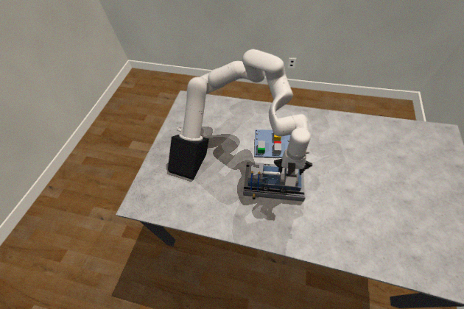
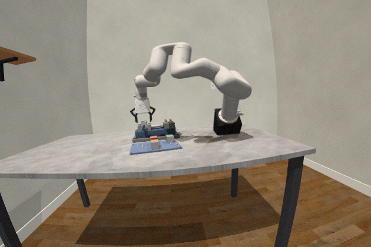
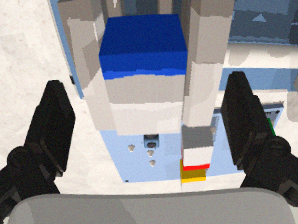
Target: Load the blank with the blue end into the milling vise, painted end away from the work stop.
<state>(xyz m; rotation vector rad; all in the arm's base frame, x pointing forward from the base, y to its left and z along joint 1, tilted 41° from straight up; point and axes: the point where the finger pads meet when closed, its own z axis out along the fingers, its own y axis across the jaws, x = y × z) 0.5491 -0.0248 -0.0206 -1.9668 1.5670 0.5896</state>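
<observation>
My hand is 2 cm above the blue-ended blank. From my hand the other things lie so: milling vise (8 cm below, 7 cm behind, 2 cm to the right); work stop rod (5 cm to the left, 3 cm below, 1 cm behind); fixed jaw (4 cm below, 3 cm ahead, 1 cm to the left).
</observation>
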